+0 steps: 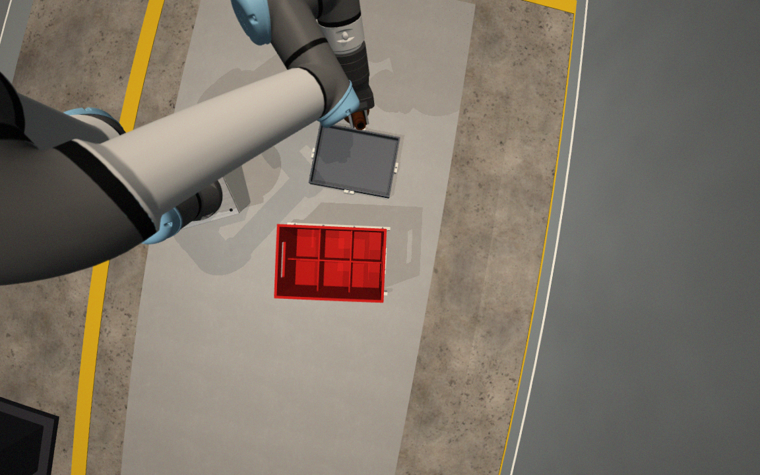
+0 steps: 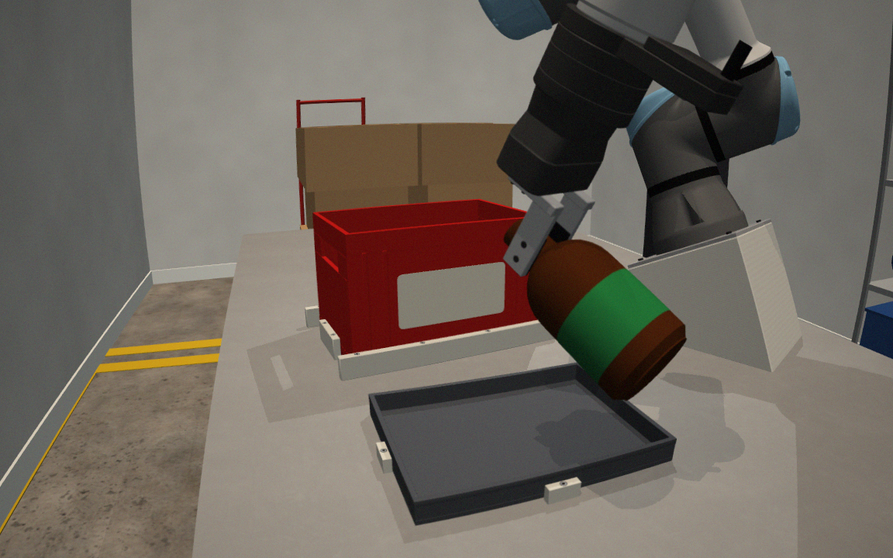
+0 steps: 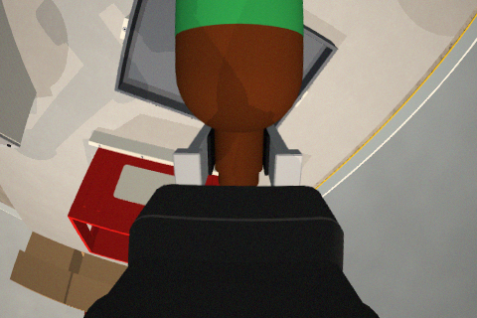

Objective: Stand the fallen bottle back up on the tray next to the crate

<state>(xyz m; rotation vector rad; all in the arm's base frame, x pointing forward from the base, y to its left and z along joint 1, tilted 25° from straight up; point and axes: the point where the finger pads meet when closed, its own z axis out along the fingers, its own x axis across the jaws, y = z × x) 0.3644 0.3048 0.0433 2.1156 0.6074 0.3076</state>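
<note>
My gripper is now 2 cm past the bottle, 4 cm to the right of it and 3 cm above it. Also, from my hand: red crate 2 cm ahead, 36 cm to the right, 12 cm below; then dark grey tray 1 cm behind, 5 cm to the right, 19 cm below.
</note>
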